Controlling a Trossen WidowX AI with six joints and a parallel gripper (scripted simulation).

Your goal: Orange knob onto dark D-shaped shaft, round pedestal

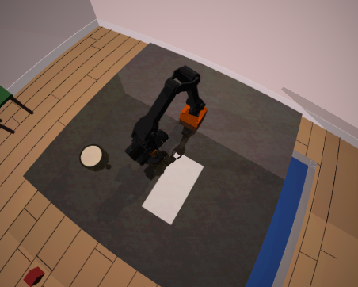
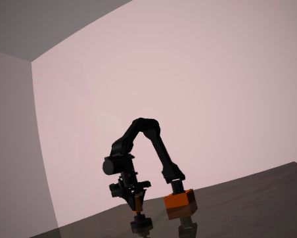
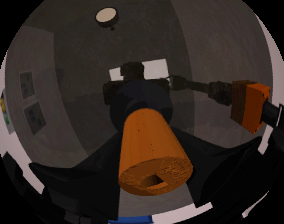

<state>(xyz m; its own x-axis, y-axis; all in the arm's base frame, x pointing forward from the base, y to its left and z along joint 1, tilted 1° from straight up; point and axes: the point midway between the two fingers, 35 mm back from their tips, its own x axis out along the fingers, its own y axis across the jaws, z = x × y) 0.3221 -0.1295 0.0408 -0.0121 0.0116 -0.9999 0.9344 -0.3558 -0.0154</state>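
My gripper tip is 4 cm above the dark round pedestal. The rest, counted from my gripper tip: orange knob 2 cm above.
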